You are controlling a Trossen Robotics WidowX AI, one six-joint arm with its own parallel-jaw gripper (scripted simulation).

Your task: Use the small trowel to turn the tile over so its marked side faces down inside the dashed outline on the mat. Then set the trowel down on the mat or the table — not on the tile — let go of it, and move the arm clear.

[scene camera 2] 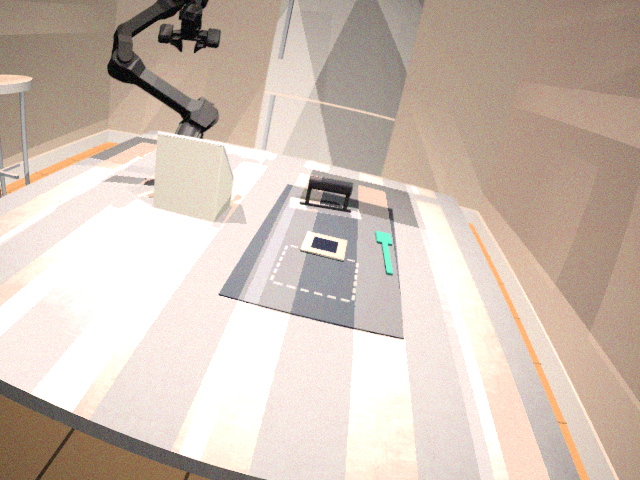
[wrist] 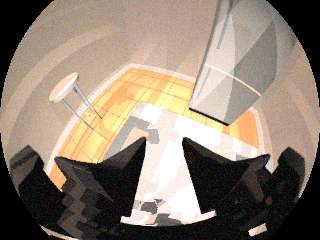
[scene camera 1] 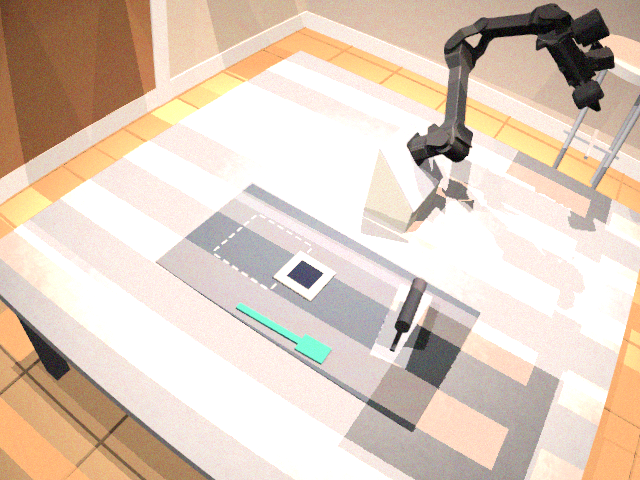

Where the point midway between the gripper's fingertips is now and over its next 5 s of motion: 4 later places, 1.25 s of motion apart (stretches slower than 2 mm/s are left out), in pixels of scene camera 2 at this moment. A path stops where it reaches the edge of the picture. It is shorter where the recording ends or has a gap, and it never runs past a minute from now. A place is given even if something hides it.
My gripper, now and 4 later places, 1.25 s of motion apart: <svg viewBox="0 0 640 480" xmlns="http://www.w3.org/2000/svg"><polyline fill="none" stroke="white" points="187,51 279,101 329,174 326,186 327,186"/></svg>
